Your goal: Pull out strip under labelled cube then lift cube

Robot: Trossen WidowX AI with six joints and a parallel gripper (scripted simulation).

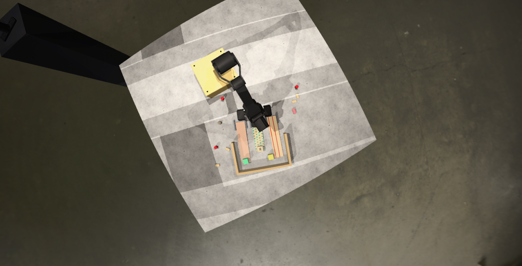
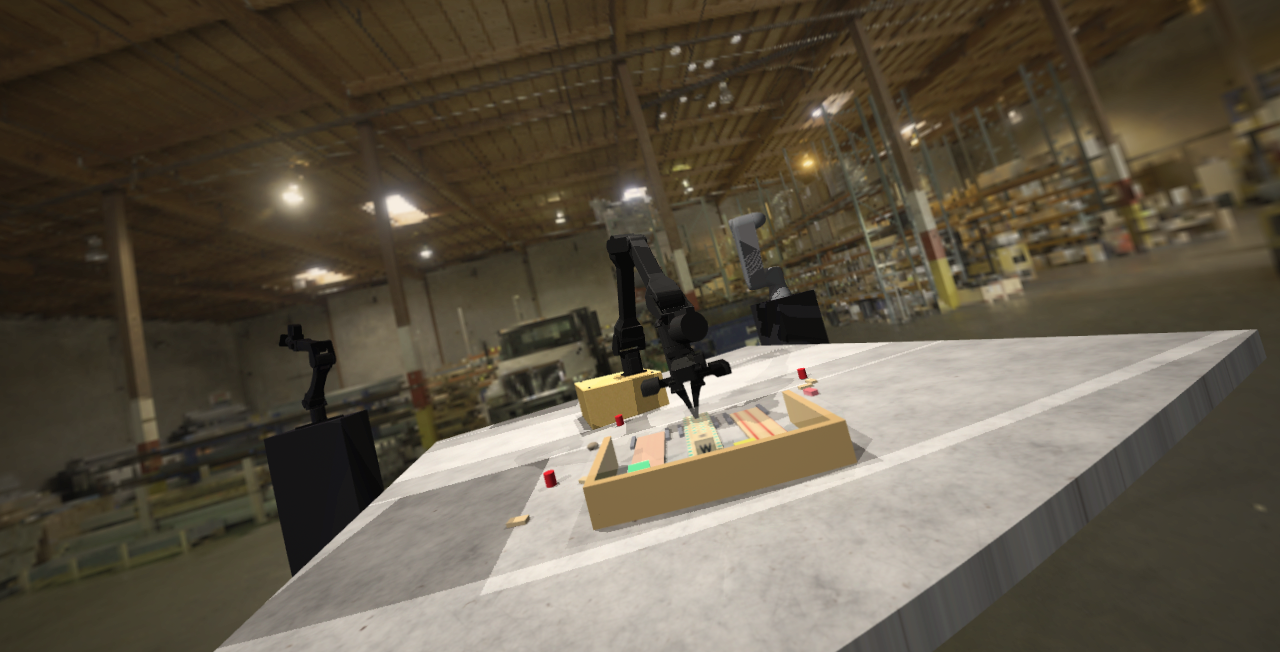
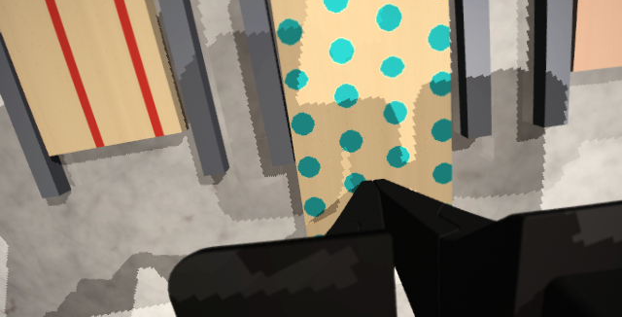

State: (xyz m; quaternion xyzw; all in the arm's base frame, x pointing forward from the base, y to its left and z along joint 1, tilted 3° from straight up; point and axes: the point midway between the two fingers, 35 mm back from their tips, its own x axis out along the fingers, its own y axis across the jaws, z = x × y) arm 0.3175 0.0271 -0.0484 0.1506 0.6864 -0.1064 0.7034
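The labelled cube lies 190 mm ahead of my gripper tip, 70 mm to the right of it and 20 mm above it. Also, from my gripper tip: wood chip 240 mm to the left, 50 mm ahead.
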